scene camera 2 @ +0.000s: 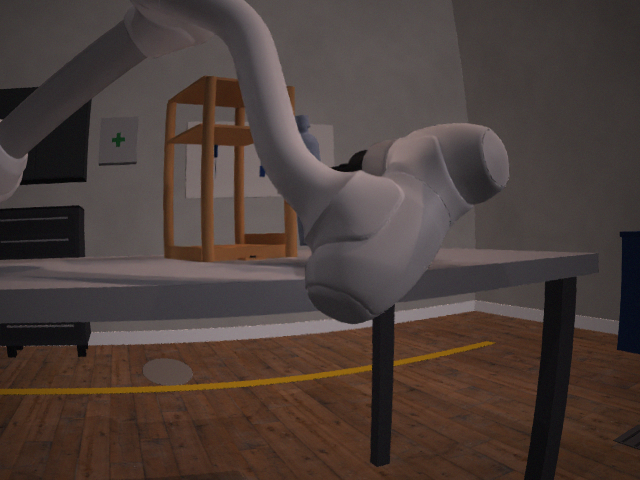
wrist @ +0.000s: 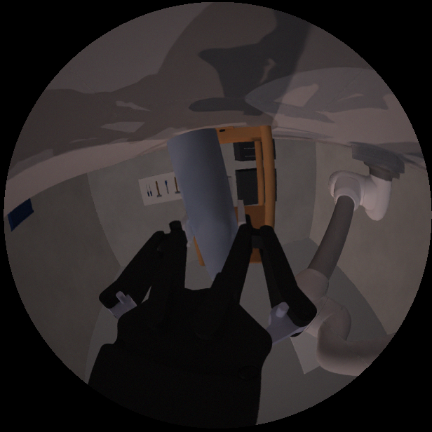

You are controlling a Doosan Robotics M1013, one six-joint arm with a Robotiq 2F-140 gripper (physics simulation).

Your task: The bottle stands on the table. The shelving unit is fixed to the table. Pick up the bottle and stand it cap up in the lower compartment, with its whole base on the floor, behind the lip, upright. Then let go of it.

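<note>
The blue-grey bottle [scene camera 2: 303, 124] [wrist: 200, 170] is held cap up, leaning a little. In the scene view its neck and shoulder show just right of the orange shelving unit [scene camera 2: 207, 170] [wrist: 269, 175]; the arm hides its middle, and a sliver of its lower part shows beside the unit's right post. My gripper [wrist: 217, 210] is shut on the bottle's body. In the scene view a dark part of the gripper shows behind the arm, but its fingertips are hidden. In the wrist view the unit stands behind the bottle. Whether the bottle's base touches the table cannot be told.
The unit stands on the grey table [scene camera 2: 506, 258], with a low lip [scene camera 2: 227, 253] along its lower compartment, a middle shelf and a top board. My forearm and wrist cross in front of the unit's right side. A tool board [wrist: 150, 190] hangs on the wall behind.
</note>
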